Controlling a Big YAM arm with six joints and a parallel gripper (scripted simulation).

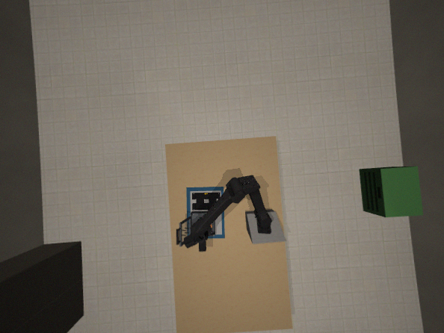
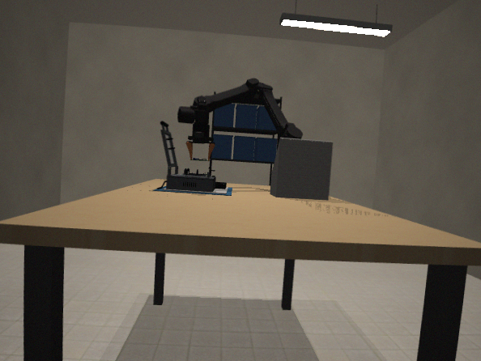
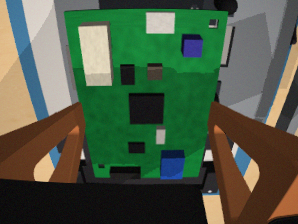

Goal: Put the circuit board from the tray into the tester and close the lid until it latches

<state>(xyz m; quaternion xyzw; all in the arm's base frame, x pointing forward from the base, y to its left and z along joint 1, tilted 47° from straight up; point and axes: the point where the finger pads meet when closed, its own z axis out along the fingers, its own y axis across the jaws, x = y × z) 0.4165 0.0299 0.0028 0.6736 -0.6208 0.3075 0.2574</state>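
Right now my hand is 60 mm above the dark pin plate, 20 mm to the right of it and 10 mm short of it. The rest, counted from my hand: green circuit board (right at my hand); then black latch hook (70 mm to the left, 60 mm behind, 40 mm below); then tester lid (130 mm ahead, 50 mm above, 20 mm to the left).
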